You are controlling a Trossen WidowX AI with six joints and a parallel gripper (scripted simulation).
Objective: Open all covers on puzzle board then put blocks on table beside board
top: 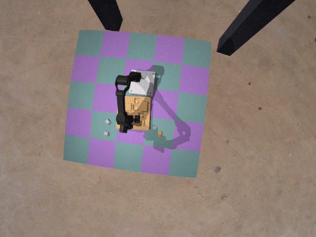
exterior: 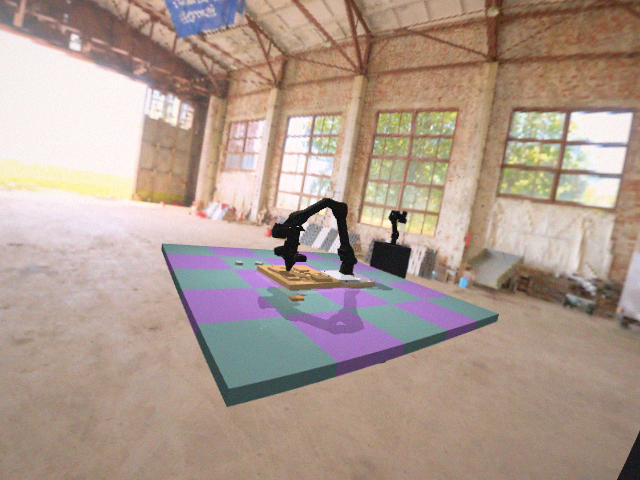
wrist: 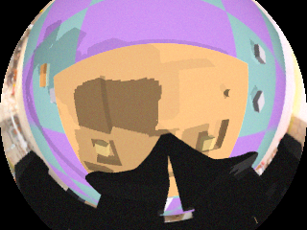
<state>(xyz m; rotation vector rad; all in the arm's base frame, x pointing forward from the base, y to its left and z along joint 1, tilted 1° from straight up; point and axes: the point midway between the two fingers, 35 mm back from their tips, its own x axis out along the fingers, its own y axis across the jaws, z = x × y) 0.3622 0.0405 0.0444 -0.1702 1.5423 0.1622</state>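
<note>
Now: gripper tip 5 cm past the orange puzzle board, 2 cm to the right of it and 1 cm above it. Also, from my gripper tip: orange block 28 cm to the left, 7 cm ahead, 2 cm below.
</note>
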